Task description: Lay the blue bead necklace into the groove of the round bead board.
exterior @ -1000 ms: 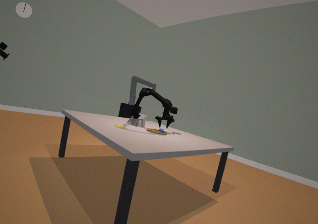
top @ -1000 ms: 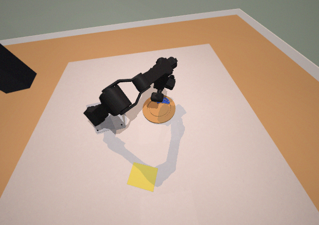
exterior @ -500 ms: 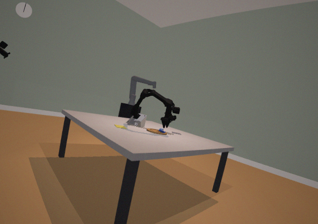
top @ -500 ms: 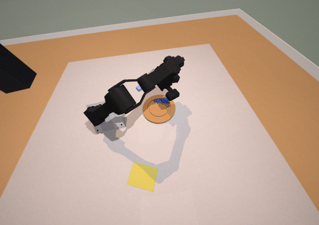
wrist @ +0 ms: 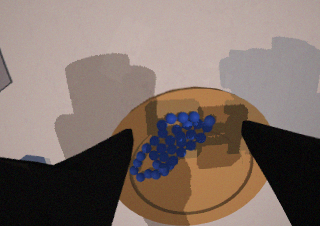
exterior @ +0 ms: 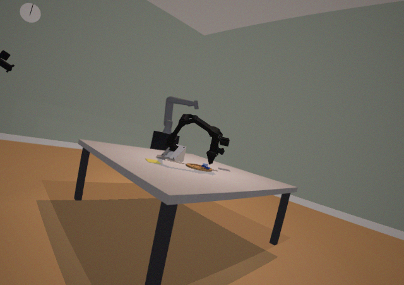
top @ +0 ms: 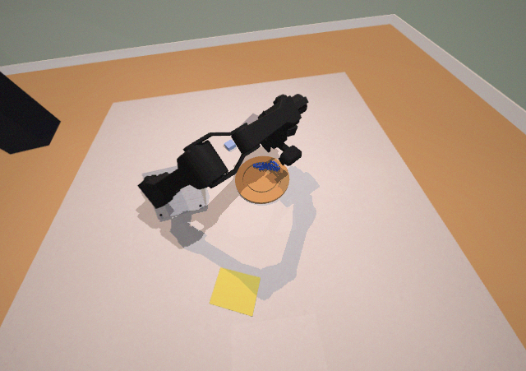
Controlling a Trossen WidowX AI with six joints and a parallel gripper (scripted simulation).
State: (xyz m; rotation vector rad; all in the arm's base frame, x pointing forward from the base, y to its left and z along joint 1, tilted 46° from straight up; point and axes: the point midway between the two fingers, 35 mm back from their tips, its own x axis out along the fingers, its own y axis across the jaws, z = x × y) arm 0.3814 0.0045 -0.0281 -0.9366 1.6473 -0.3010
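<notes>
The round bead board lies 70 mm behind my gripper tip, 40 mm to the right of it and 40 mm below it. Also, from my gripper tip: yellow square patch: 370 mm to the right, 230 mm behind, 50 mm below; flat grey tile: 270 mm to the left, 50 mm below, 30 mm behind; light blue cube: 160 mm to the left, 160 mm behind, 40 mm below.
</notes>
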